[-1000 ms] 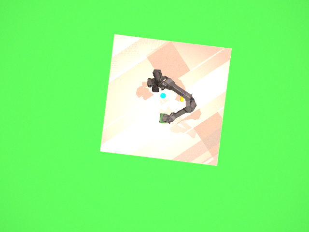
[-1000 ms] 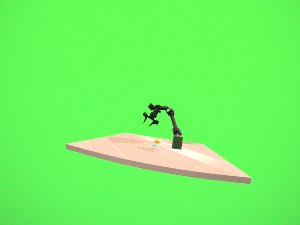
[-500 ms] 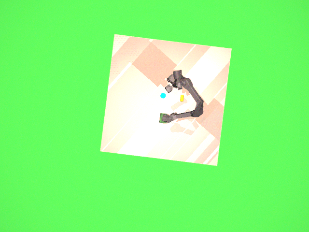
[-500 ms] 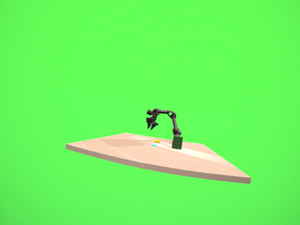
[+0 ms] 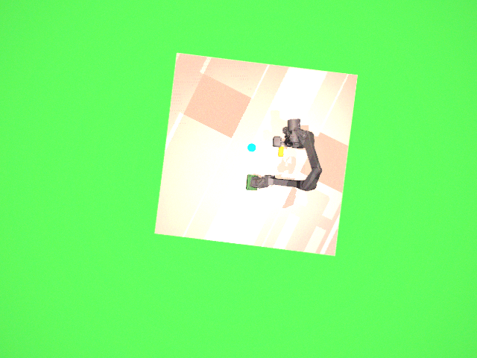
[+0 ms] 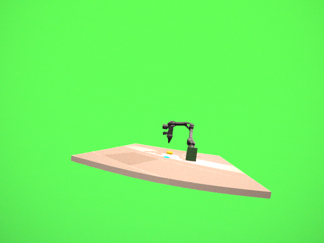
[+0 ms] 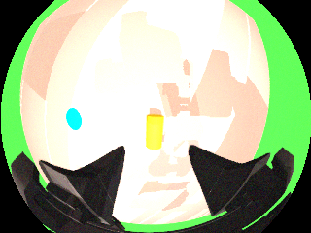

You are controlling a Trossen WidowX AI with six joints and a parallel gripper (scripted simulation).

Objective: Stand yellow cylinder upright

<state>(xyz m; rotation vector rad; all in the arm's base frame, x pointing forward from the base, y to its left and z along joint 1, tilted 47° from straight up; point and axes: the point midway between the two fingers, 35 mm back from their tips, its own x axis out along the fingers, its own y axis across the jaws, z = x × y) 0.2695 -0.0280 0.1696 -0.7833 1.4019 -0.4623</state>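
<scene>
The yellow cylinder lies 110 mm below my gripper tip, 30 mm behind it and 10 mm to the right of it. From my gripper tip the other things lie so: cyan circle: 200 mm to the left, 130 mm below, 40 mm behind.
</scene>
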